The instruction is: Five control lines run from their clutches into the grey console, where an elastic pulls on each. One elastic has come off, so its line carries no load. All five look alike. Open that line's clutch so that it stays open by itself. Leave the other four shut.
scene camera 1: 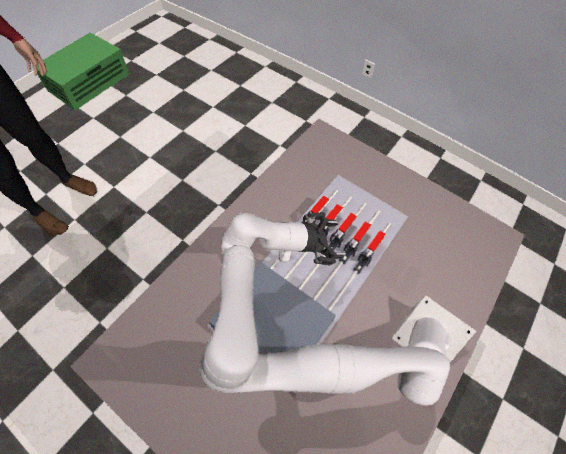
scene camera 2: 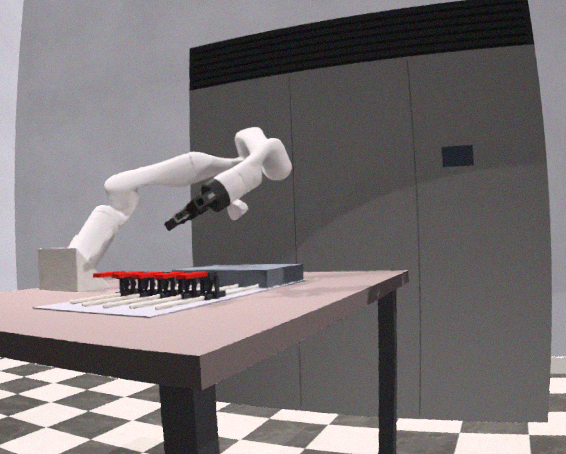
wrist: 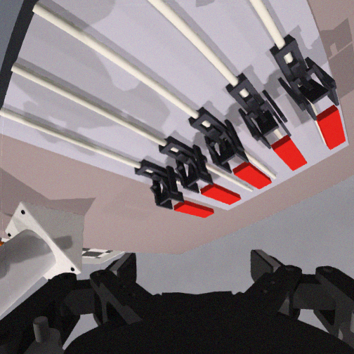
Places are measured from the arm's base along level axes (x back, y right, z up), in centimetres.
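Pixels of known places: gripper, fingertip midpoint: (scene camera 1: 340,239) (scene camera 2: 170,223); arm's base, origin of the base link: (scene camera 1: 428,332) (scene camera 2: 76,268).
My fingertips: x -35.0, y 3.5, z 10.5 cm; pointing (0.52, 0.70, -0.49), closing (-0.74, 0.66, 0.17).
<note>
For each thing: its top centre in the pictures, then the offset to it from my fingertips. "*": a spot on its surface instead. Level surfaces: height alone.
- pale board, surface spot: (scene camera 1: 395,215) * dy +29.2, dx +7.6, dz -15.9 cm
- middle lever, middle of its top: (scene camera 2: 153,272) (scene camera 1: 344,226) dy +10.7, dx -3.1, dz -10.3 cm
- far end lever, middle of its top: (scene camera 2: 198,272) (scene camera 1: 316,208) dy +10.5, dx -14.1, dz -10.3 cm
- grey console, middle of its top: (scene camera 2: 239,266) (scene camera 1: 273,318) dy -26.9, dx -2.7, dz -11.5 cm
- brownish table, its level: dz -16.2 cm
Five black clutches with red levers stand in a row on a pale board (scene camera 1: 395,215) (wrist: 65,85). The end lever nearest the robot's base (scene camera 1: 376,240) (wrist: 194,209), the middle lever (scene camera 1: 347,223) (wrist: 252,175) and the far end lever (scene camera 1: 320,205) (wrist: 331,127) lie low, pointing away from the console, like the two between them. Cream lines run from the clutches to the grey console (scene camera 1: 290,310) (scene camera 2: 240,276). They look straight; I cannot tell which carries no load. My gripper (scene camera 1: 337,240) (scene camera 2: 170,225) (wrist: 192,264) is open and empty, tilted down, high above the clutches, touching none.
The board and console are on a brownish table (scene camera 1: 450,240) (scene camera 2: 300,305). The arm's pale base (scene camera 1: 457,325) (scene camera 2: 57,269) (wrist: 65,232) stands beside them. The forearm passes above the console. A person stands on the floor near a green box (scene camera 1: 82,62), away from the table.
</note>
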